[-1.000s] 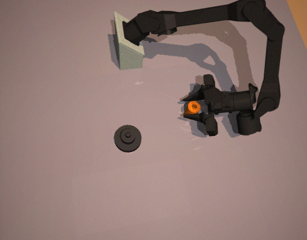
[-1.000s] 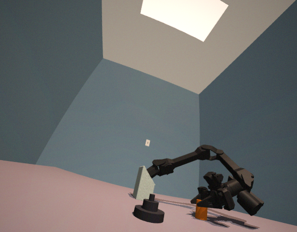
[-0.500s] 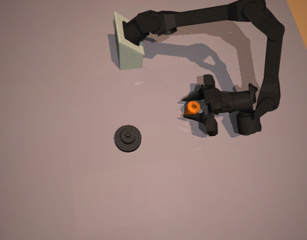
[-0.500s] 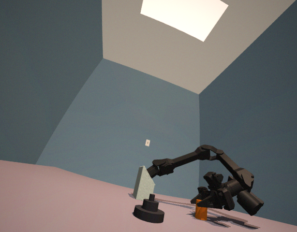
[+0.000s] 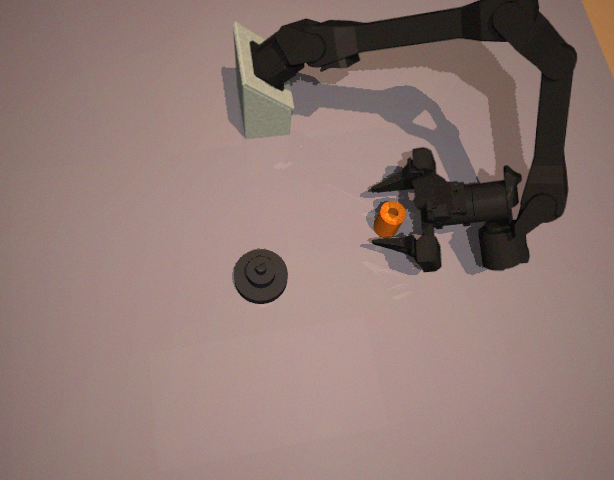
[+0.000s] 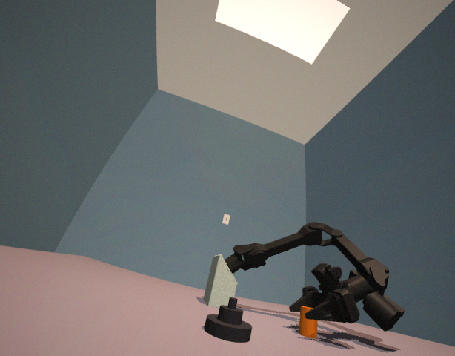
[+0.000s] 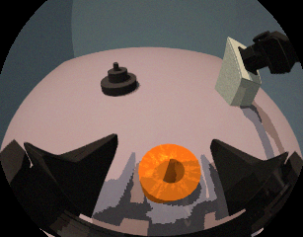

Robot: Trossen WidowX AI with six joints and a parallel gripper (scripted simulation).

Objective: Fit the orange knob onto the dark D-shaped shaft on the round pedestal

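Right now my gripper tip is 3 cm to the right of the orange knob and 2 cm above it. Also, from my gripper tip: round pedestal (18 cm to the right, 7 cm ahead, 1 cm below).
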